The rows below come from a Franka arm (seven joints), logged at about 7 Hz.
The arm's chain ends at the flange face. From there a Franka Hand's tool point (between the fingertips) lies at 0.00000 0.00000 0.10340 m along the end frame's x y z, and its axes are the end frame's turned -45 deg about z.
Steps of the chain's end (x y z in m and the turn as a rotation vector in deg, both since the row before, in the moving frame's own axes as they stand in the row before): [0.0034 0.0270 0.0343 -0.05 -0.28 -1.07]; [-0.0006 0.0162 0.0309 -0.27 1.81 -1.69]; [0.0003 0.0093 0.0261 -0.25 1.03 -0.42]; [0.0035 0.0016 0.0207 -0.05 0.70 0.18]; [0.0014 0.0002 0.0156 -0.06 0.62 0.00]
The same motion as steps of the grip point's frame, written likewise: [-0.0171 0.0212 0.0343 0.16 -0.23 -1.07]; [-0.0099 0.0137 0.0308 -1.47 1.09 -1.69]; [-0.0054 0.0084 0.0261 -0.91 0.55 -0.42]; [0.0022 0.0046 0.0207 -0.53 0.46 0.18]; [0.0016 0.0020 0.0156 -0.48 0.40 0.00]
